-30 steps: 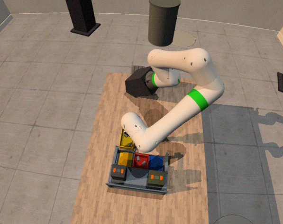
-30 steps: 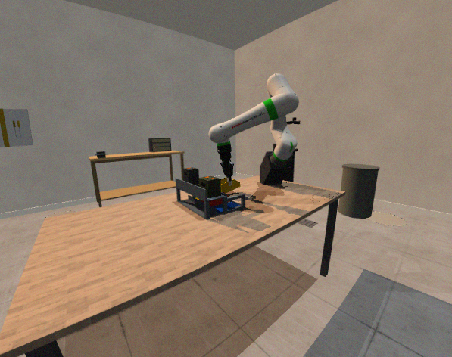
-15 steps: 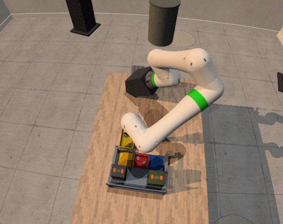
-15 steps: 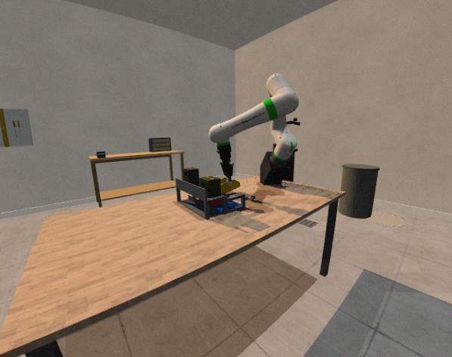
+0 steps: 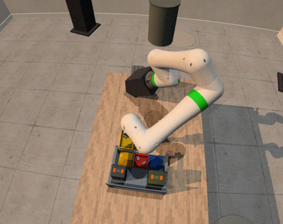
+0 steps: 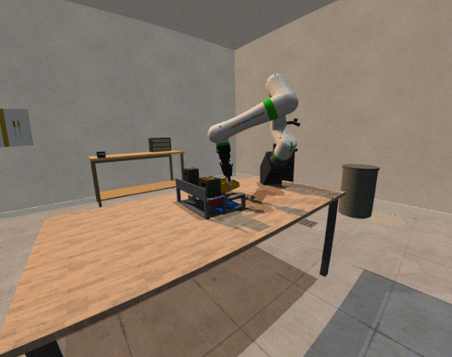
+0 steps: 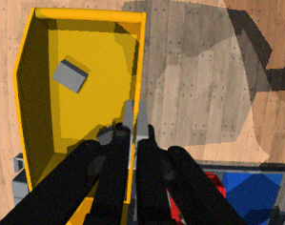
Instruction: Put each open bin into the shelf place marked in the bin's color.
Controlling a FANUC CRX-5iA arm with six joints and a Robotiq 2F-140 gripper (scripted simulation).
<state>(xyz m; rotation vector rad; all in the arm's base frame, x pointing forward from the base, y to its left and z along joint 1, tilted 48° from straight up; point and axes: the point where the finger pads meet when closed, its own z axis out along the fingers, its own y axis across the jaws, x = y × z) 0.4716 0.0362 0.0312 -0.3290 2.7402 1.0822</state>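
The yellow bin is 50 mm to the right of my hand and 40 mm below it. Round my hand: red bin (150 mm ahead, 110 mm to the left, 70 mm below); red mark (150 mm ahead, 110 mm to the left, 100 mm below); yellow mark (180 mm ahead, 100 mm below).
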